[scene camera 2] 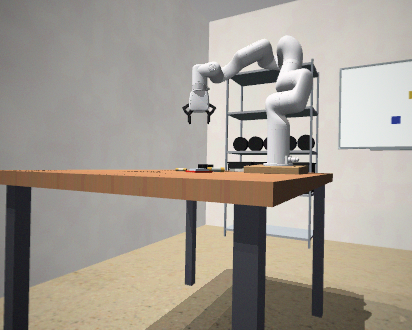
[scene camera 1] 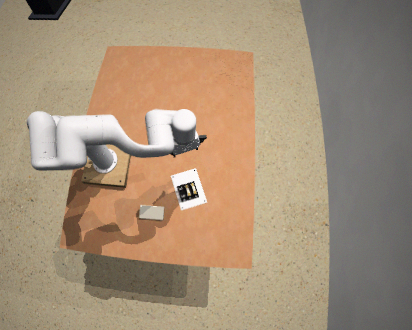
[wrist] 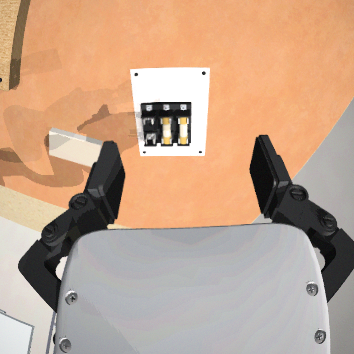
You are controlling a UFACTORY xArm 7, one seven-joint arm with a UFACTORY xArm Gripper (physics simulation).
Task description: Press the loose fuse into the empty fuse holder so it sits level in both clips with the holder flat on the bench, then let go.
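Places are measured from the arm's base along level axes (x ahead, y left, z up), in centimetres.
Where they show: gripper, fingertip midpoint: (scene camera 2: pixel 198 123) (scene camera 1: pixel 184 150) (wrist: pixel 186 153); arm's base, origin of the base link: (scene camera 2: pixel 278 165) (scene camera 1: pixel 105 161).
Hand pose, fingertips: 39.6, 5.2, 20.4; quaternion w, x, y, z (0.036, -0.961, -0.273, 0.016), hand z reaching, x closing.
Note:
Each offset is from my fingertips to the centre of the thing, as dx, dy, dz. "spot": to the spot under its first point. Level surfaces: height alone.
The black fuse holder @(+2.8, -9.2, -22.0) (scene camera 1: pixel 181 194) (scene camera 2: pixel 205 165) (wrist: pixel 166 107) lies on a white plate @(spot: +3.2, -3.0, -23.6) (scene camera 1: pixel 192 176) (wrist: pixel 170 87). In the wrist view its left slot shows bare clips, and the middle and right slots each hold a fuse with gold caps. My gripper (scene camera 1: pixel 189 146) (scene camera 2: pixel 199 121) (wrist: pixel 186 153) is open and empty, high above the bench. In scene camera 2, one small yellow-ended piece @(-1.5, +14.7, -23.0) (scene camera 2: pixel 181 169) and another yellow-ended piece @(-15.5, +7.4, -22.7) (scene camera 2: pixel 218 169) lie on the bench; which is the loose fuse I cannot tell. Neither shows in scene camera 1 or the wrist view.
A cream block @(-11.3, -23.8, -23.0) (scene camera 1: pixel 151 212) (wrist: pixel 75 146) lies beside the plate on the bench @(dz -23.8) (scene camera 1: pixel 225 100). A flat red item @(-17.2, +22.0, -23.1) (scene camera 2: pixel 199 171) lies near the yellow-ended pieces. The arm stands on a wooden base (scene camera 1: pixel 105 179) (scene camera 2: pixel 275 169). A shelf rack (scene camera 2: pixel 245 114) stands behind.

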